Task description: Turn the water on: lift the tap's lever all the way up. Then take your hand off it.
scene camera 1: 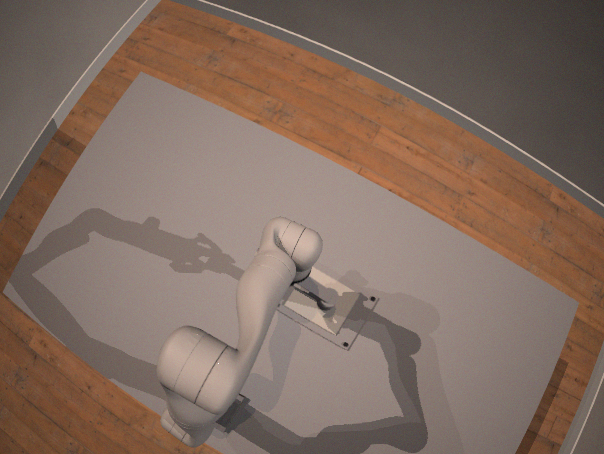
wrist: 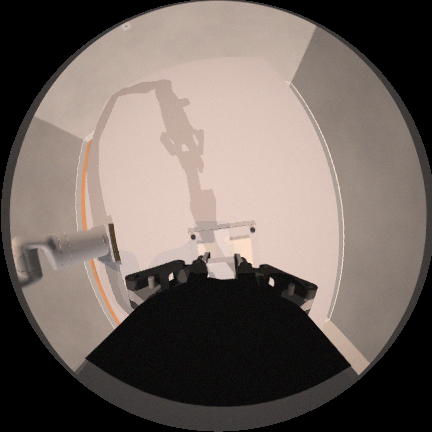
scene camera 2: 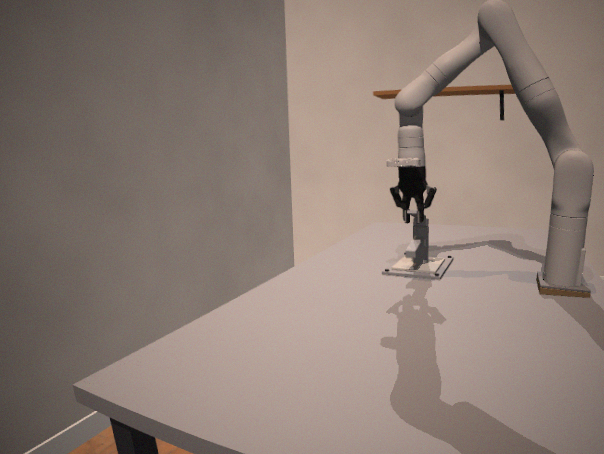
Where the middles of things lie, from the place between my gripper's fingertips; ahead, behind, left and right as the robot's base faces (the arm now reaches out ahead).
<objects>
The base plate (scene camera 1: 347,332) is 140 mm below my hand, 90 mm to the right of it and 10 mm behind it.
</objects>
